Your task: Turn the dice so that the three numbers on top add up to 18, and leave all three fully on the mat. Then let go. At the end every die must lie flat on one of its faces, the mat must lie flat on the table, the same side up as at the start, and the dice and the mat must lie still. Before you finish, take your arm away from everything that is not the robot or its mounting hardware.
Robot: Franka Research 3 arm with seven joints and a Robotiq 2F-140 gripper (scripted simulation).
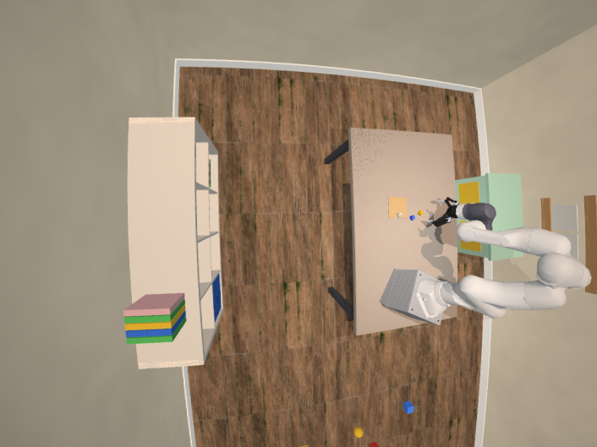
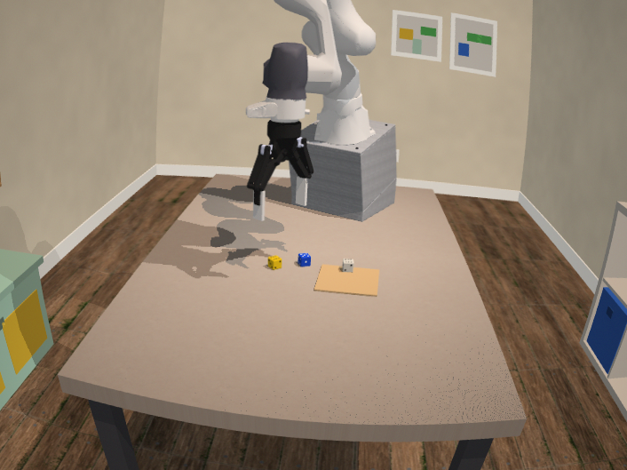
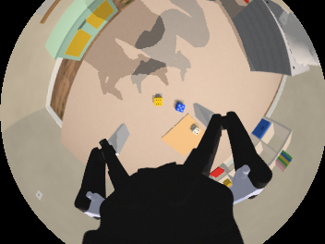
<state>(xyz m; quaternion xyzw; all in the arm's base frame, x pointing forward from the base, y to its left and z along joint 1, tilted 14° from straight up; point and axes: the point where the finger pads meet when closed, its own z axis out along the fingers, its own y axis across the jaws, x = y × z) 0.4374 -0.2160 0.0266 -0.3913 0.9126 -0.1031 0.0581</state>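
Now: hand 140 mm above the yellow die, 10 mm to the left of it and 10 mm past it. From my hand the other things lie so: blue die (140 mm below, 60 mm to the left, 30 mm behind); then white die (160 mm to the left, 140 mm below, 20 mm ahead); then mat (160 mm to the left, 150 mm below, 70 mm ahead).
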